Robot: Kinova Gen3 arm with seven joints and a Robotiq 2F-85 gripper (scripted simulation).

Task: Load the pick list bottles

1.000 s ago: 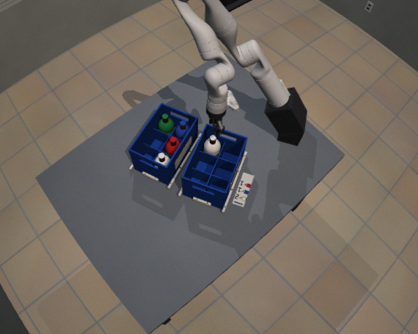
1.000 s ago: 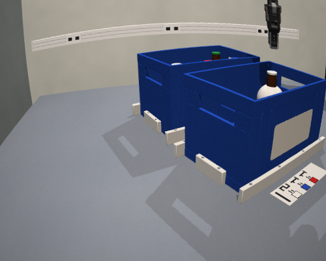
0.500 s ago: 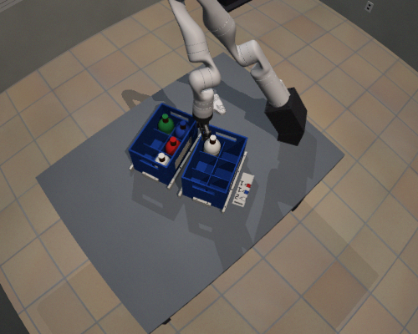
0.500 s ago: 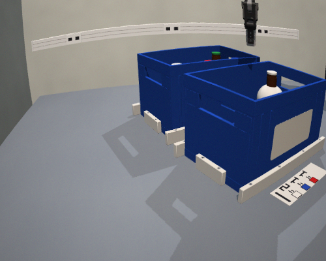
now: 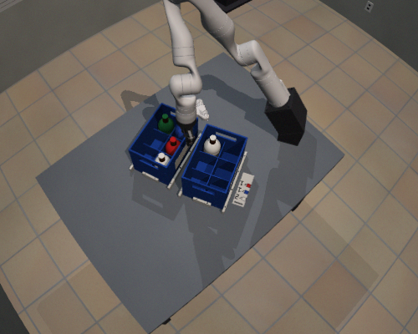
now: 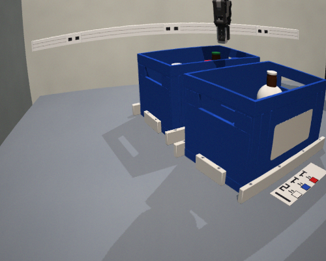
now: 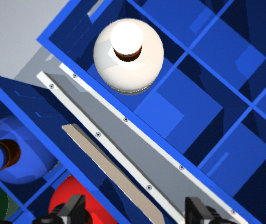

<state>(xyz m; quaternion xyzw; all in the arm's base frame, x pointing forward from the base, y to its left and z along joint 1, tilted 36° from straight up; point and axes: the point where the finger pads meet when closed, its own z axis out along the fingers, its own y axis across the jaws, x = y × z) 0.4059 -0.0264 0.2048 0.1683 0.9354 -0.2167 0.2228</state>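
Right now my hand is 15 cm above the red-label bottle, 7 cm to the left of it and 2 cm short of it. From my hand the other things lie so: white bottle (15 cm below, 11 cm behind, 4 cm to the left); then green-label bottle (18 cm to the right, 15 cm below, 4 cm behind); then blue-label bottle (15 cm below, 10 cm to the right, 7 cm behind).
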